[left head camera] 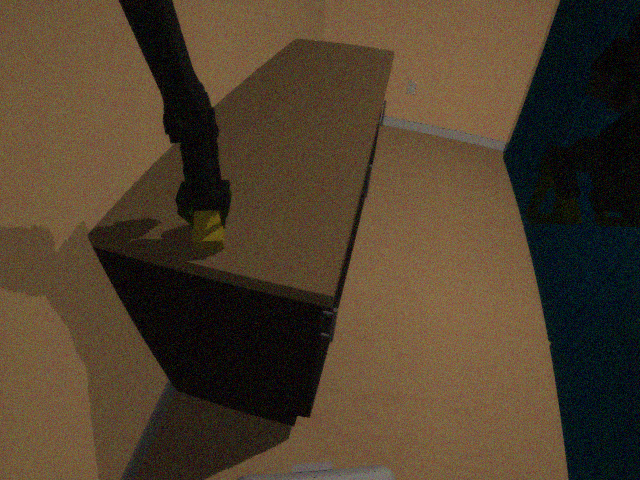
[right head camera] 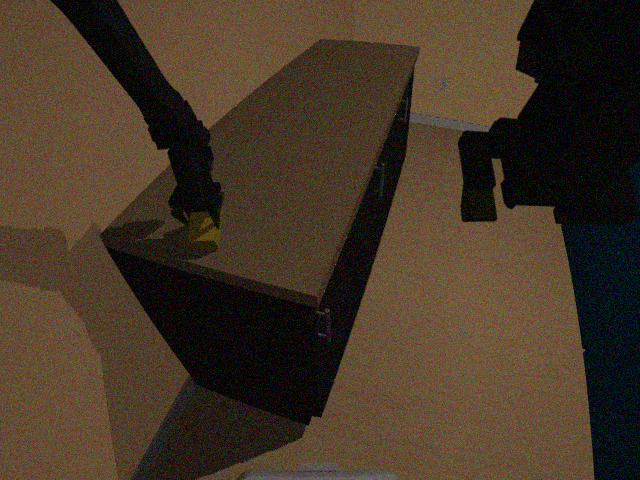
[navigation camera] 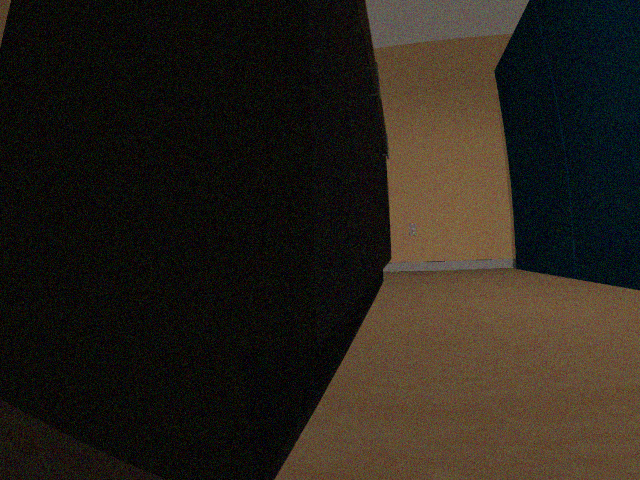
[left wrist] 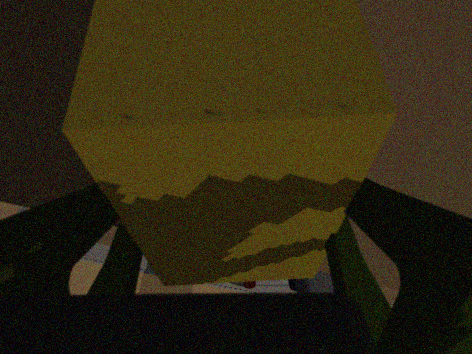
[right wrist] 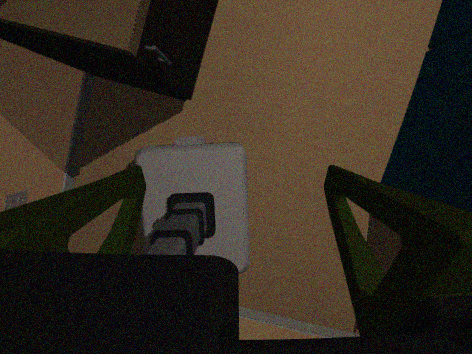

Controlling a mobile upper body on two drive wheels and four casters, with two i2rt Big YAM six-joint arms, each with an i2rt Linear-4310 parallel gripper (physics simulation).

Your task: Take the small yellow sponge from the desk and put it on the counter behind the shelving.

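Frame: origin at the left arm's base, x ahead, y left, z up, level; metres.
Seen in the pictures: left gripper, between the fingertips: (left head camera: 209, 227) (right head camera: 205, 228) (left wrist: 234, 175); right gripper, between the fingertips: (left head camera: 563, 219) (right head camera: 511, 215) (right wrist: 234, 175).
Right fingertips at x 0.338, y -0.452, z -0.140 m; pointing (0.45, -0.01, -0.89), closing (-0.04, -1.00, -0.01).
Note:
A point is followed by its place in that frame.
The small yellow sponge (left head camera: 208, 231) {z -0.449, x 0.660, y -0.009 m} (right head camera: 203, 231) {z -0.449, x 0.661, y -0.011 m} (left wrist: 230, 75) {z -0.433, x 0.738, y -0.005 m} is upright between the fingers of my left gripper (left head camera: 209, 214) {z -0.465, x 0.689, y -0.005 m} (right head camera: 202, 213) (left wrist: 234, 175) {z -0.465, x 0.689, y -0.005 m}, which is shut on it. It is low over the near left part of the long brown counter (left head camera: 289, 155) {z -0.500, x 1.028, y -0.187 m} (right head camera: 310, 155) {z -0.500, x 1.029, y -0.231 m} (right wrist: 85, 17) {z -0.500, x 0.593, y -0.176 m}, close to its near end edge. Its shadow meets or nearly meets its lower end; I cannot tell whether the sponge touches the top. My right gripper (right wrist: 234, 175) {z -0.140, x 0.338, y -0.452 m} is open with nothing between its fingers, out to the right of the counter. The desk cannot be made out in these views.
The counter's dark side (left head camera: 222, 330) {z -0.750, x 0.610, y 0.001 m} (right head camera: 232, 330) {z -0.754, x 0.603, y -0.019 m} (navigation camera: 206, 206) {z -1.153, x 0.558, y -0.152 m} faces me, with metal handles (right head camera: 324, 325) {z -0.748, x 0.614, y -0.262 m} (right wrist: 159, 54) {z -0.637, x 0.557, y -0.274 m} along its right side. A dark blue upright surface (left head camera: 594, 320) {z -1.041, x 0.687, y -1.463 m} (right head camera: 610, 310) {z -1.134, x 0.833, y -1.511 m} (right wrist: 425, 125) {z -1.213, x 0.377, y -1.359 m} (navigation camera: 573, 155) {z -0.694, x 1.605, y -1.771 m} stands at the right. My white base (right wrist: 225, 190) {z -1.150, x 0.110, y -0.385 m} shows below the right gripper.

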